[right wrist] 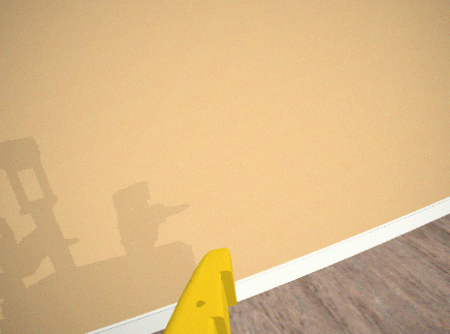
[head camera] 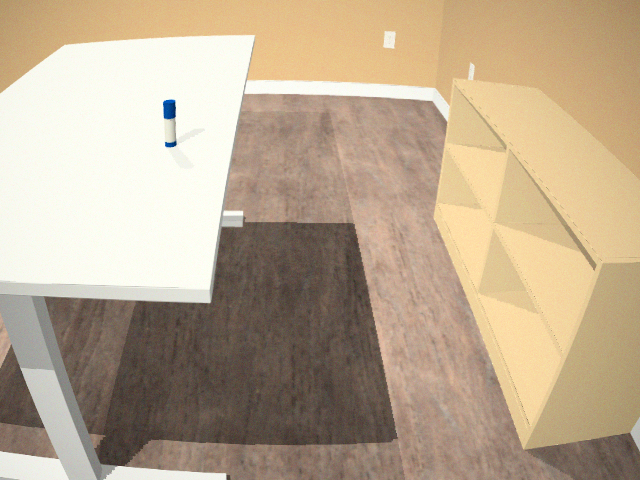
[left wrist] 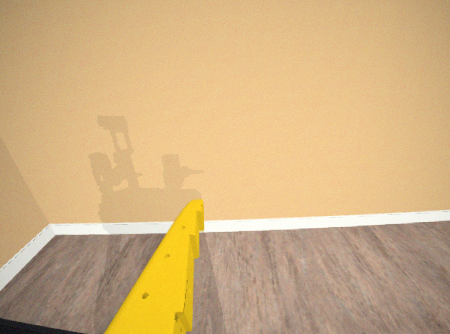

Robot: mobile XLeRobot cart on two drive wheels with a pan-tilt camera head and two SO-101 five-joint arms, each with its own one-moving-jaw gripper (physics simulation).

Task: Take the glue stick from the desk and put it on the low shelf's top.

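Places are measured from the left arm's base along level axes (x ahead, y left, z up), in metres.
Pixels of known places: left hand, tool point: (left wrist: 203,210); right hand, tool point: (right wrist: 232,268).
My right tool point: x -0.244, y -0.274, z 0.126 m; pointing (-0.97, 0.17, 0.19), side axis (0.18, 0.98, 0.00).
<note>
For each thing: its middle in the pictures, then the offset to it from my right tool point. "pt": a spot on its surface instead. Level surfaces: height alone.
- glue stick, body centre: (head camera: 169,123) dx +1.349, dy +0.454, dz -0.133 m
- white desk, surface height: dz -0.181 m
- low shelf, surface height: dz -0.291 m
- grey desk leg, surface spot: (head camera: 49,382) pt dx +0.966, dy +0.646, dz -0.514 m
- Wood floor, surface height: dz -0.901 m
A glue stick (head camera: 170,124) with a blue cap, white body and blue base stands upright on the white desk (head camera: 129,222), near its right edge in the head view. The low shelf (head camera: 578,149), pale wood with open compartments, stands at the right of the head view. My left gripper (left wrist: 202,210) shows one notched yellow jaw in the left wrist view; it is fully open and empty, facing a wall. My right gripper (right wrist: 230,260) also shows one yellow jaw; it is fully open and empty, facing a wall. Neither gripper shows in the head view.
A grey desk leg (head camera: 49,382) stands under the desk's near end, with a white foot bar (head camera: 170,475) on the floor. Wood floor (head camera: 413,289) lies between desk and shelf. Walls stand behind both; the cart's shadow falls on the wall in both wrist views.
</note>
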